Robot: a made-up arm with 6 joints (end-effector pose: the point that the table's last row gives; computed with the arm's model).
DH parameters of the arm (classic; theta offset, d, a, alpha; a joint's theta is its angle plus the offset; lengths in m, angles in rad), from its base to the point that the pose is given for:
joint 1: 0 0.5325 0 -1.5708
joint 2: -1.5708 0 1.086 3.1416
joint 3: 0 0 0 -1.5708
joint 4: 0 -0.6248 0 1.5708
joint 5: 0 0.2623 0 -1.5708
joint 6: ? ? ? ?
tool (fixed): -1.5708 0 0 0
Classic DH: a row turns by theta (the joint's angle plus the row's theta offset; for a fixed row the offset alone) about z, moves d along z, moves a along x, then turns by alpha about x.
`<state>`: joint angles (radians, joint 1 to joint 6).
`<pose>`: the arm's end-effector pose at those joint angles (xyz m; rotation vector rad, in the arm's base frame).
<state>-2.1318 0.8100 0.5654 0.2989 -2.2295 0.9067</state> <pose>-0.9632 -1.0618 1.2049 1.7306 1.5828 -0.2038</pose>
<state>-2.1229 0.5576 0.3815 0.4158 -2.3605 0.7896</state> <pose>-0.8381 -0.9030 1.4489 1.9226 1.6878 -0.2958</pose>
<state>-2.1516 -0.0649 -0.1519 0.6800 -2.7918 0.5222</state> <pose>-0.4813 -0.3616 1.7262 -2.5498 -1.7357 0.3836</pose>
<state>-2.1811 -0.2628 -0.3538 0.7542 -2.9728 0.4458</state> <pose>-0.3609 -0.1825 1.7033 -2.4805 -1.4715 0.2672</pose>
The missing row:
joint 6: 1.5708 0 0 1.5708
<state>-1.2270 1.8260 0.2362 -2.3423 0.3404 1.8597</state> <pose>0.4590 -0.7395 -0.3628 1.2412 1.4889 -1.4866</pose>
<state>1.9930 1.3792 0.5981 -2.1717 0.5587 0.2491</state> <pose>-0.6915 1.1775 0.1458 0.5295 1.2995 0.3622</pose>
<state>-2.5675 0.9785 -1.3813 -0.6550 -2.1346 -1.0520</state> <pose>-0.4027 -0.0127 0.8120 -1.3791 -0.4588 -1.2449</pose>
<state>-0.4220 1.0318 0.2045 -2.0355 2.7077 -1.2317</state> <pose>1.1268 -0.3770 0.4713 -0.3575 -2.2302 -1.3602</pose>
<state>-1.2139 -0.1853 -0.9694 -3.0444 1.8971 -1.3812</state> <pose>0.3230 -0.1190 1.1407 0.4782 1.5408 1.2939</pose>
